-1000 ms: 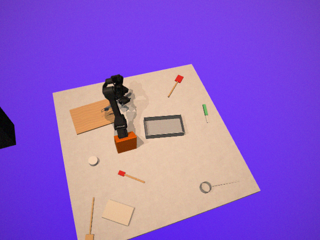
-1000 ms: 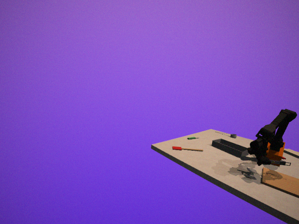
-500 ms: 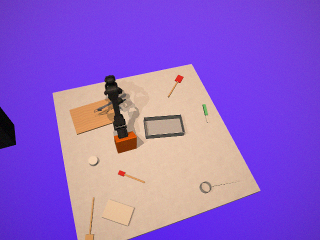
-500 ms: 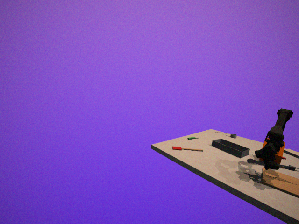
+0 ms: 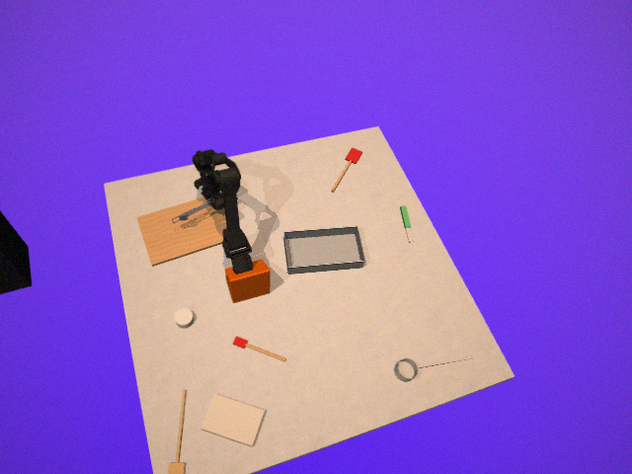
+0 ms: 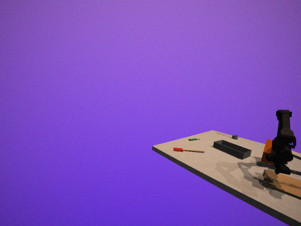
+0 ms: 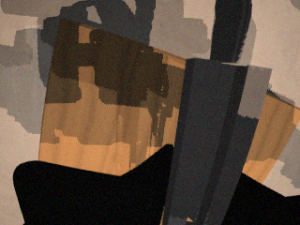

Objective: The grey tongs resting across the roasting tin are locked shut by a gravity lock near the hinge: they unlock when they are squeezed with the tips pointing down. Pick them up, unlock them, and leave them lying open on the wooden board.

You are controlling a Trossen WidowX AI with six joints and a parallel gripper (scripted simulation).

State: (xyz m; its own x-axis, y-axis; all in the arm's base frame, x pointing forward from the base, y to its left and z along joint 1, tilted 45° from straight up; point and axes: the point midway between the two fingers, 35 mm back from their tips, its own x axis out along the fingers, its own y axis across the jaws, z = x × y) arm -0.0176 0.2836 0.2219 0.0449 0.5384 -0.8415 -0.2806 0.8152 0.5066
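My gripper tip is 120 mm past the wooden board, 20 mm to the left of it and 50 mm above it. From my gripper tip the other things lie so: grey roasting tin (360 mm ahead, 310 mm to the right, 30 mm below); red spatula (640 mm ahead, 90 mm to the left, 50 mm below); white disc (230 mm behind, 410 mm to the right, 40 mm below).
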